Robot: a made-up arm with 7 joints.
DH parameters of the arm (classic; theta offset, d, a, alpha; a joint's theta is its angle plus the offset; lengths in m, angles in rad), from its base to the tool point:
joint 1: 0 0.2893 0 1.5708
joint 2: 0 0.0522 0 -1.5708
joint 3: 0 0.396 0.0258 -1.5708
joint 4: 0 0.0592 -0.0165 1.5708
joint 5: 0 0.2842 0 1.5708
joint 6: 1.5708 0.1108 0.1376 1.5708
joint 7: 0 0.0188 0 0
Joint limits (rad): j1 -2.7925..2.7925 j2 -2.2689..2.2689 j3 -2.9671..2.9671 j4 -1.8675..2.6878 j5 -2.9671..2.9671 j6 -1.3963..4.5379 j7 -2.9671..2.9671
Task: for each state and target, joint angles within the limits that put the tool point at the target. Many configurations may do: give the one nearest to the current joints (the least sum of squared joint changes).
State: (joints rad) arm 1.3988 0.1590 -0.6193 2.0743 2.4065 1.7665 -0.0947
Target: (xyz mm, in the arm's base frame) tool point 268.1 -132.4 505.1
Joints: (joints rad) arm 0.9892 0.4090 -1.0893 1.8102 2.0835 1.6674 -0.0947
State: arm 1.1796 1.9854 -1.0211 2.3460 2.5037 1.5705 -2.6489
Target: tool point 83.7 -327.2 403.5
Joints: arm 1.0200 2.0940 -1.0075 1.8948 2.5808 1.4676 -2.6489
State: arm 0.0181 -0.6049 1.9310 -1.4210 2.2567 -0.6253 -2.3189
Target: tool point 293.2 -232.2 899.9
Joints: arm 0.3892 -0.6518 1.5205 -1.0534 2.1202 -0.7767 -2.3189
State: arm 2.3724 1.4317 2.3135 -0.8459 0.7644 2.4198 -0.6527
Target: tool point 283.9 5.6 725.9
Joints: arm 2.6835 0.9097 2.2426 -1.0115 0.6192 2.2556 -0.6527
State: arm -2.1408 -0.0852 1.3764 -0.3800 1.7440 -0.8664 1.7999
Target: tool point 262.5 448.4 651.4
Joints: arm -2.4084 0.3813 1.0753 -1.1319 2.1731 -1.3220 1.7999
